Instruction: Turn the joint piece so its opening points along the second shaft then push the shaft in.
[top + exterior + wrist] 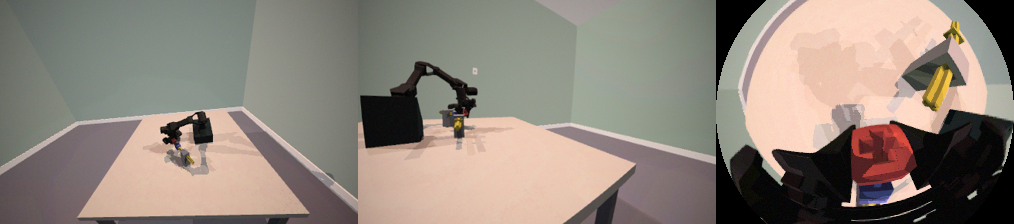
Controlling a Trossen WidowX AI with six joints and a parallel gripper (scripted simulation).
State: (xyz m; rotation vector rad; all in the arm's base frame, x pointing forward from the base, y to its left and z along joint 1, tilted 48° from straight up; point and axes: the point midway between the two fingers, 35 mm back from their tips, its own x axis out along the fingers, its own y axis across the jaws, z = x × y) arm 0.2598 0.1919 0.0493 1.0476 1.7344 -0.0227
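My gripper tip is 20 mm past the red joint piece, 10 mm to the right of it and 30 mm below it.
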